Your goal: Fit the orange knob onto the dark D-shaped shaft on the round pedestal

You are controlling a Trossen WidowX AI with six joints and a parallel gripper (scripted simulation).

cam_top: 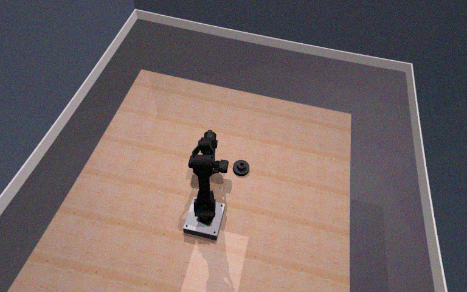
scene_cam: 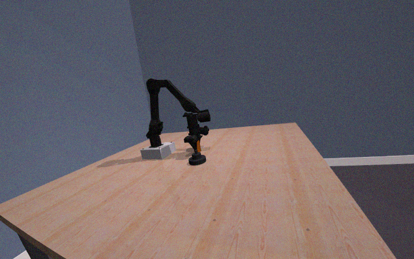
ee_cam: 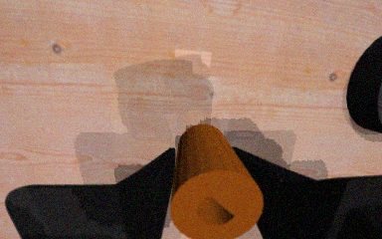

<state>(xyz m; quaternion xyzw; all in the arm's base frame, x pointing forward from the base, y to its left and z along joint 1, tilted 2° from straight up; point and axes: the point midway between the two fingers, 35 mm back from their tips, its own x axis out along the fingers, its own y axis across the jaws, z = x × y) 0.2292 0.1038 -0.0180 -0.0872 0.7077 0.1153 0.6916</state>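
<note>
The round dark pedestal is 14 cm to the right of my gripper tip, 10 cm ahead of it and 2 cm above it. The rest, counted from my gripper tip: orange knob: 2 cm above.
</note>
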